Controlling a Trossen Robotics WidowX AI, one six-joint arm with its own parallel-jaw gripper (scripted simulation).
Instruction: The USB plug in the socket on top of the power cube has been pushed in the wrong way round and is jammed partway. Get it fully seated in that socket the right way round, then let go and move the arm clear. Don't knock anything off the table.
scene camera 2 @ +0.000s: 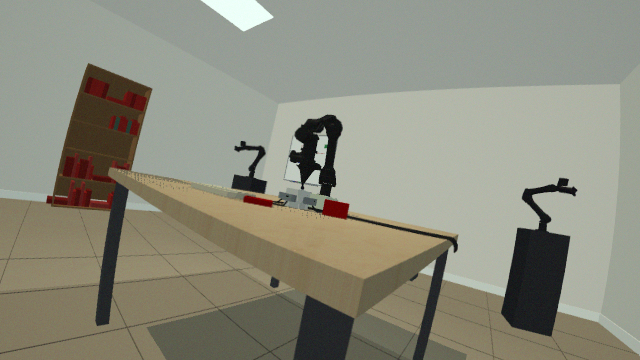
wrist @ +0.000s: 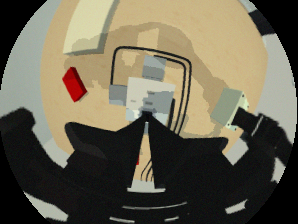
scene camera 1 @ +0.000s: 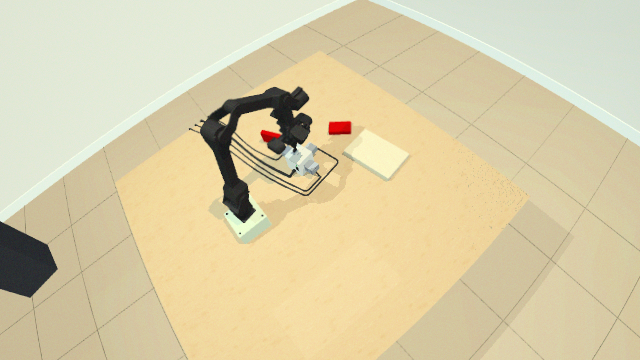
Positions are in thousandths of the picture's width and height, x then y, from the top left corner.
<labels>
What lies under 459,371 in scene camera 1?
My gripper.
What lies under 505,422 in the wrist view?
A white power cube.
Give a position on a cream slab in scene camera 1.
595,435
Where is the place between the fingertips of my gripper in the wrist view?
495,529
</labels>
